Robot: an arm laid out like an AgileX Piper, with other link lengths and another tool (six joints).
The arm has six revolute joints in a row. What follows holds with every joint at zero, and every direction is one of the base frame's.
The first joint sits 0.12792 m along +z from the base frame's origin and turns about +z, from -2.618 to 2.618 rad.
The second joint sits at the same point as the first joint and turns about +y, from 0 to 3.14 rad.
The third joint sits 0.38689 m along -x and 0.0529 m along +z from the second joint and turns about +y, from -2.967 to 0 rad.
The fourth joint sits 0.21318 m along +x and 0.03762 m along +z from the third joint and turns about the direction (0.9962, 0, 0.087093), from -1.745 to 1.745 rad.
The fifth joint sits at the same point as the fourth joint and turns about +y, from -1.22 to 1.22 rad.
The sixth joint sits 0.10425 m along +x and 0.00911 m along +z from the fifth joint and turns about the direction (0.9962, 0, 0.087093), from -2.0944 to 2.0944 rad.
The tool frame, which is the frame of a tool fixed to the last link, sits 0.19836 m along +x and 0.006 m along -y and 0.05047 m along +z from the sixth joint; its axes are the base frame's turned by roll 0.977, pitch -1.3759 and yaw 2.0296 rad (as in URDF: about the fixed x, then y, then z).
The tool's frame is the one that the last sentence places.
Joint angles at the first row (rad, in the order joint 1, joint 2, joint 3, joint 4, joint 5, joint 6):
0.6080, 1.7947, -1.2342, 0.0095, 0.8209, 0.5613
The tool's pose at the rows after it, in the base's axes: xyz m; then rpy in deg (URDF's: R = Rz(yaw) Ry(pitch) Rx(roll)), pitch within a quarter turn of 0, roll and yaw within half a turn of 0:
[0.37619 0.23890 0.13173 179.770 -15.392 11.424]
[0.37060 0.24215 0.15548 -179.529 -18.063 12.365]
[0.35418 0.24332 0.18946 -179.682 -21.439 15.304]
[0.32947 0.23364 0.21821 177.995 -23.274 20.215]
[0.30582 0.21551 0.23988 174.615 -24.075 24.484]
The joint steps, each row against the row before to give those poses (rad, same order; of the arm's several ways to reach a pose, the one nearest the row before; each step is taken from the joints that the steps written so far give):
0.0044, -0.0190, 0.0007, 0.0000, 0.0000, 0.0041
0.0179, -0.0552, 0.0000, -0.0095, 0.0079, 0.0020
0.0372, -0.0879, 0.0016, -0.0252, 0.0332, -0.0051
0.0395, -0.0918, -0.0001, -0.0368, 0.0749, -0.0264
0.0402, -0.0829, 0.0000, -0.0512, 0.0872, -0.0098

